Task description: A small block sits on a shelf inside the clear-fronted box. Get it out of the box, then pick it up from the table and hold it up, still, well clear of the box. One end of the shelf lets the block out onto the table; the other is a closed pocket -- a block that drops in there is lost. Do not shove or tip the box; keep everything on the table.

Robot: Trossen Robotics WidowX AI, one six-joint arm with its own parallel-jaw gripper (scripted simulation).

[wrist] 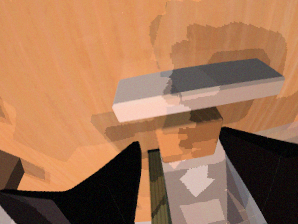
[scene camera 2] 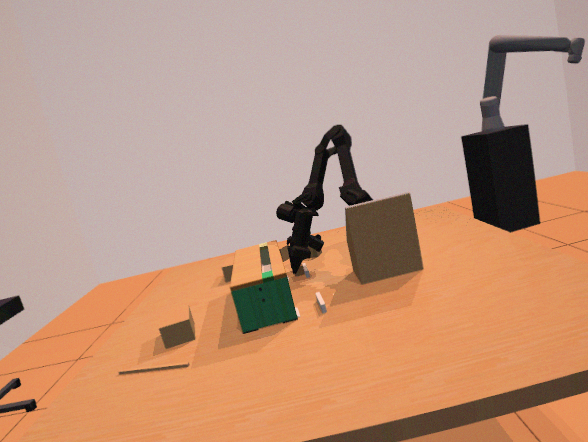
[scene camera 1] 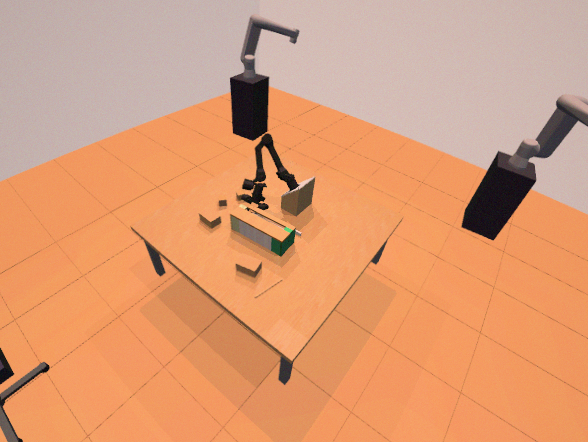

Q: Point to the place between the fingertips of my gripper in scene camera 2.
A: At 293,270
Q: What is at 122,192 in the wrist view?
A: My gripper.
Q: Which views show the long box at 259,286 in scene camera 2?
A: The wrist view, scene camera 2 and scene camera 1: all of them.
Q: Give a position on a long box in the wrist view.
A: At 183,89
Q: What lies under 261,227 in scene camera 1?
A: A long box.
